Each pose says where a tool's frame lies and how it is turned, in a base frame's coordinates. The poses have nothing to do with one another.
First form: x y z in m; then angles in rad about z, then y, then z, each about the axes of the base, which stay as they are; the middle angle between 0 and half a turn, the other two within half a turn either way.
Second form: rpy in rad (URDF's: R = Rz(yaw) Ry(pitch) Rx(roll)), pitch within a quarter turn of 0, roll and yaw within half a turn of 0; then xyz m. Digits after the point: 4 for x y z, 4 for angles.
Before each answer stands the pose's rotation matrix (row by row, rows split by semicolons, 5 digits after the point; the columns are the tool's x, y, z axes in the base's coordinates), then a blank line. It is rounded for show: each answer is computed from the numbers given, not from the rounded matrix.
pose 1, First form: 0.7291 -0.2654 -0.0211 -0.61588 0.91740 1.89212
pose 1, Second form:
0.39140 -0.88539 -0.25077; 0.65324 0.07539 0.75338; -0.64813 -0.45869 0.60789

-0.6464 0.7051 1.0310 0.7291 -0.2654 -0.0211
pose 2, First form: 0.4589 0.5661 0.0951 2.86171 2.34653 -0.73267
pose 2, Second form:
0.68506 -0.49903 0.53071; -0.24478 -0.84385 -0.47750; 0.68613 0.19721 -0.70024

2.8671 -0.7562 -0.3432 0.4589 0.5661 0.0951
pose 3, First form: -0.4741 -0.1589 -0.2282 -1.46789 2.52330 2.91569
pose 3, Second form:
0.30438 0.76696 -0.56492; 0.95069 -0.28167 0.12983; -0.05954 -0.57658 -0.81487

-2.5258 0.0596 1.2609 -0.4741 -0.1589 -0.2282
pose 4, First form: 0.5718 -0.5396 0.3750 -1.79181 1.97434 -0.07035
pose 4, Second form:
0.01729 -0.39759 0.91740; -0.97931 -0.19175 -0.06465; 0.20161 -0.89730 -0.39268

-1.9833 -0.2030 -1.5531 0.5718 -0.5396 0.3750
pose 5, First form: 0.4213 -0.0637 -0.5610 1.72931 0.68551 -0.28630
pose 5, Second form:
0.16165 -0.77785 0.60730; 0.98178 0.06444 -0.17878; 0.09993 0.62513 0.77410

0.6793 -0.1001 1.4076 0.4213 -0.0637 -0.5610
